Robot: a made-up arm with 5 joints. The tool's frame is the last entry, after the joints. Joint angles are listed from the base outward. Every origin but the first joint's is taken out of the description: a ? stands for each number. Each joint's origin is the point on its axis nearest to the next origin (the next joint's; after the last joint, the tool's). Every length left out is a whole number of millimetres.
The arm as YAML. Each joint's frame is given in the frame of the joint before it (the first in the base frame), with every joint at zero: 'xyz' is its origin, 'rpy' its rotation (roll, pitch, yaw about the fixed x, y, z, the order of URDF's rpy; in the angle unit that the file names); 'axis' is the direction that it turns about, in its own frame. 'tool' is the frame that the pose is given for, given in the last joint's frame.
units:
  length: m
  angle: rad
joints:
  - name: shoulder
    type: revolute
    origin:
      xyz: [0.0, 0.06, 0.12]
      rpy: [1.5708, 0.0, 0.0]
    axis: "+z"
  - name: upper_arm
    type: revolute
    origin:
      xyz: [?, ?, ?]
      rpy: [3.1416, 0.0, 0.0]
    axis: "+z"
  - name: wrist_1
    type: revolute
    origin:
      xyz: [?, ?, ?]
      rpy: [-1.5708, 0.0, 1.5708]
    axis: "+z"
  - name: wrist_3
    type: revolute
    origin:
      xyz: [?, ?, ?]
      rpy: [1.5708, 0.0, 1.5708]
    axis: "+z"
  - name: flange
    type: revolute
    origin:
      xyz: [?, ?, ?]
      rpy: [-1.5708, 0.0, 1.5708]
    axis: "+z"
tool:
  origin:
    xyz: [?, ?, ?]
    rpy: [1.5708, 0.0, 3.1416]
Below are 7 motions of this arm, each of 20 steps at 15 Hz.
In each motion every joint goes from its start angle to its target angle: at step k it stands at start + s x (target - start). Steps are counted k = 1, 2, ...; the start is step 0. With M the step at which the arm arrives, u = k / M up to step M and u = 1 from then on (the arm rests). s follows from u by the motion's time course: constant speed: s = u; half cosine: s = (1 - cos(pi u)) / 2; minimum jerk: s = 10 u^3 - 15 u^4 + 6 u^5.
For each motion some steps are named. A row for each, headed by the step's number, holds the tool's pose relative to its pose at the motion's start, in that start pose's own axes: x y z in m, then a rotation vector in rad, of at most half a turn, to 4 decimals.
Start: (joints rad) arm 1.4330 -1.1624 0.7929 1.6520 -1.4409
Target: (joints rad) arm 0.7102 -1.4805 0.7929 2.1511 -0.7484
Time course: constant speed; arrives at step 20
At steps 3, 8, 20:
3: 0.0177 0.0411 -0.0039 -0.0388 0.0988 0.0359
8: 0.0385 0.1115 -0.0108 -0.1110 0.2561 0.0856
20: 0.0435 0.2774 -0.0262 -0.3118 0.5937 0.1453

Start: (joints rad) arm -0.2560 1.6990 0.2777 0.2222 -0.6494
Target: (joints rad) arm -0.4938 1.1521 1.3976 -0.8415 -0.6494
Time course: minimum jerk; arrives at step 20
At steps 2, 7, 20:
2: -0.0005 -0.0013 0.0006 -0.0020 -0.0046 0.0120
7: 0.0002 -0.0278 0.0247 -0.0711 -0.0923 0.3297
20: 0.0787 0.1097 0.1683 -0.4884 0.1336 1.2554

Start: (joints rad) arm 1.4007 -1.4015 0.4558 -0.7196 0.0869
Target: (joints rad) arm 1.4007 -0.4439 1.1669 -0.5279 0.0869
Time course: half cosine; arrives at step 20
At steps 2, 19, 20:
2: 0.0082 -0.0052 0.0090 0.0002 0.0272 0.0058
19: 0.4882 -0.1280 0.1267 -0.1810 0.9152 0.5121
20: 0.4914 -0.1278 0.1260 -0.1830 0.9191 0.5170

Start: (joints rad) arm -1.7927 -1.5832 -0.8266 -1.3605 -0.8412
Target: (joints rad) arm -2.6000 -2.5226 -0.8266 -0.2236 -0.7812
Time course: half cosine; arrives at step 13
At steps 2, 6, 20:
2: -0.0014 0.0178 0.0029 -0.0476 0.0022 -0.0361
6: 0.0007 0.1364 -0.0041 -0.3608 0.0083 -0.2830
20: 0.0386 0.2811 -0.0895 -0.7991 -0.0113 -0.6670

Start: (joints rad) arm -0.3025 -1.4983 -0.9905 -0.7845 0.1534
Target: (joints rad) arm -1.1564 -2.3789 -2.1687 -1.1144 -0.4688
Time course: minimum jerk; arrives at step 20
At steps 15, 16, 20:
15: 0.1312 -0.0950 -0.3996 0.6991 -1.3857 0.2231
16: 0.1475 -0.0913 -0.4194 0.7357 -1.4587 0.2231
20: 0.1695 -0.0852 -0.4436 0.7822 -1.5515 0.2213

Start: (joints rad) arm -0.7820 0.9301 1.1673 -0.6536 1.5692
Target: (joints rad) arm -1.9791 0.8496 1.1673 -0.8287 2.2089
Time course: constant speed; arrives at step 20
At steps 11, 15, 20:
11: 0.0315 -0.1654 0.1651 -0.6849 0.5231 0.0399
15: 0.0548 -0.2005 0.2425 -0.9445 0.6939 0.0000
20: 0.0926 -0.2212 0.3465 -1.2750 0.8818 -0.0924

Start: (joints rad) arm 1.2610 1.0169 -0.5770 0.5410 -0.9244
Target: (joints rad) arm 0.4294 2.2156 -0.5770 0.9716 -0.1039
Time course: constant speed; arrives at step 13
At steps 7, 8, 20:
7: 0.3045 0.3358 -0.2489 -0.9924 1.1390 -0.2609
8: 0.3173 0.3536 -0.3204 -1.1460 1.2792 -0.3215
20: 0.2397 0.3016 -0.6527 -1.9932 1.8160 -0.7141

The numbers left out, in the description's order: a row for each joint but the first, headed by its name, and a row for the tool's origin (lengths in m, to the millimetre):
upper_arm: -0.09 -0.03 0.0
wrist_1: -0.02 -0.19 0.0
wrist_3: -0.05 0.1 0.0
flange: 0.09 0.28 0.0
tool: -0.04 0.11 0.0

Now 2 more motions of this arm.
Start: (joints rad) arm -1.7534 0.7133 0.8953 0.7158 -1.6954
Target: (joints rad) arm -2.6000 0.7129 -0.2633 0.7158 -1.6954
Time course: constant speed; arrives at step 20
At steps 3, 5, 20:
3: 0.0411 -0.0311 -0.0548 0.0821 0.1801 -0.0842
5: 0.0654 -0.0476 -0.0960 0.1293 0.3065 -0.1330
20: 0.1379 -0.0452 -0.4537 0.2427 1.3527 -0.2946

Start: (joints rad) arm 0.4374 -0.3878 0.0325 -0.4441 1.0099
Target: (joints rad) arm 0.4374 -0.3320 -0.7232 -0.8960 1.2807
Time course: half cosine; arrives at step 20
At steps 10, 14, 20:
10: 0.1152 -0.0385 -0.0377 -0.0336 -0.0430 0.3991
14: 0.1900 -0.0344 -0.0522 -0.0762 -0.1084 0.6076
20: 0.2417 -0.0202 -0.0569 -0.1131 -0.1722 0.7384

